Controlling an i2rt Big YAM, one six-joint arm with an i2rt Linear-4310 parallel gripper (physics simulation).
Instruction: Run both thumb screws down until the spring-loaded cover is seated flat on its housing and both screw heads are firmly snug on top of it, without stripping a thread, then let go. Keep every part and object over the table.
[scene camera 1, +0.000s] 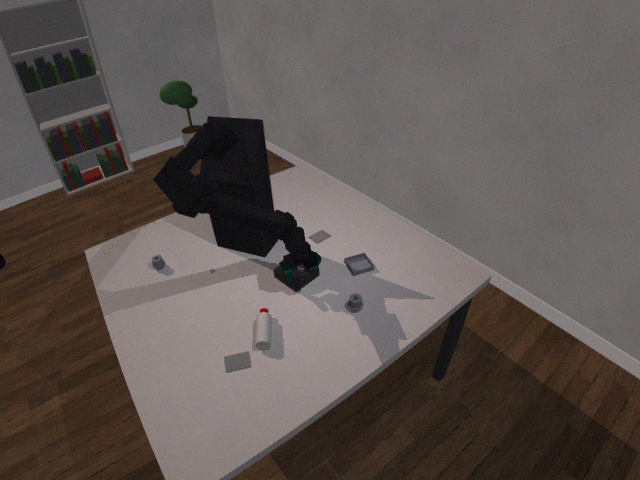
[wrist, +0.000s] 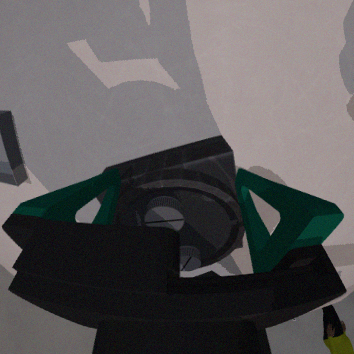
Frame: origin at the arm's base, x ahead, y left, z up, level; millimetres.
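Seen in the pictures: gripper, fingertip midpoint: (scene camera 1: 302, 277) (wrist: 177, 174); arm's base, origin of the base link: (scene camera 1: 221, 142).
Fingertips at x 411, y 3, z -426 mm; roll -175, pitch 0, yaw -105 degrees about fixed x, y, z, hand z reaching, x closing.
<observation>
Pixels of each thing's top centre, then the offset from my fingertips to it. "pt": a spot on its surface instead.
- dark round cover, middle of its top: (wrist: 176, 235) (scene camera 1: 295, 265) 55 mm back, 16 mm left, 14 mm up
- second thumb screw, middle of its top: (wrist: 185, 264) 87 mm back, 15 mm left, 26 mm up
- grey tray, surface spot: (wrist: 19, 175) (scene camera 1: 345, 261) pt 32 mm ahead, 198 mm left, 29 mm down
- white bottle, middle of its top: (scene camera 1: 262, 322) 73 mm ahead, 244 mm right, 9 mm up
A dark, square housing (scene camera 1: 297, 282) (wrist: 221, 162) stands on the table. A dark round cover (wrist: 212, 220) lies on it; whether it sits flat cannot be told. One thumb screw (wrist: 164, 219) shows its round, slotted head near the middle of the wrist view. The second thumb screw (wrist: 191, 262) lies lower and is partly hidden by the gripper body. My gripper (scene camera 1: 303, 267) (wrist: 177, 174) is open over the housing. In the wrist view, its green fingers stand wide apart on either side of the first screw head, with nothing held between them.
A grey tray (scene camera 1: 346, 265) (wrist: 19, 175) stands right of the housing. A white bottle (scene camera 1: 263, 331) with a red cap lies nearer the front. Grey round parts (scene camera 1: 354, 302) (scene camera 1: 158, 262) stand on both sides. Flat grey plates (scene camera 1: 320, 236) (scene camera 1: 237, 362) lie behind and in front.
</observation>
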